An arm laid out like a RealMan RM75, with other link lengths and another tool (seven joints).
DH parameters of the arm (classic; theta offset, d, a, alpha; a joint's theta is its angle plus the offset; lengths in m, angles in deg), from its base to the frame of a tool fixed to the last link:
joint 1: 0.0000 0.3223 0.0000 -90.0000
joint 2: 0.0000 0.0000 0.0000 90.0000
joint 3: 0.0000 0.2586 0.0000 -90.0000
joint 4: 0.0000 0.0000 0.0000 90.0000
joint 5: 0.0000 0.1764 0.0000 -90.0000
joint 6: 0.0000 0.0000 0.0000 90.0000
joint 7: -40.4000 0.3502 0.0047 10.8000
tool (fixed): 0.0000 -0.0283 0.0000 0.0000
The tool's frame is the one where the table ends.
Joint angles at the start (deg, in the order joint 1, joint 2, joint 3, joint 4, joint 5, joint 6, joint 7):
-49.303 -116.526 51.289 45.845 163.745 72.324 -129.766
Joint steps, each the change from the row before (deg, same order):
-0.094 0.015 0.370 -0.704 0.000 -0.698 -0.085
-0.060 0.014 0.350 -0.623 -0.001 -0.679 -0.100
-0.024 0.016 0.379 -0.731 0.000 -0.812 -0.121
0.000 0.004 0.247 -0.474 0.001 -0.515 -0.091
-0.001 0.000 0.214 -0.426 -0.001 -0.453 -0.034
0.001 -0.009 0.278 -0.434 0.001 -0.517 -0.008
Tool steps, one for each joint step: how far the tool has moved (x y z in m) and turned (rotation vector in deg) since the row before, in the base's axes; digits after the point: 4 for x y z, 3 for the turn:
-0.0014 0.0002 -0.0015 -0.048 0.233 -0.028
-0.0015 0.0003 -0.0012 0.011 0.224 -0.022
-0.0021 0.0002 -0.0013 0.047 0.245 0.030
-0.0015 0.0000 -0.0009 0.021 0.152 0.050
-0.0013 -0.0001 -0.0009 -0.011 0.143 0.013
-0.0013 0.0000 -0.0009 -0.019 0.199 -0.060

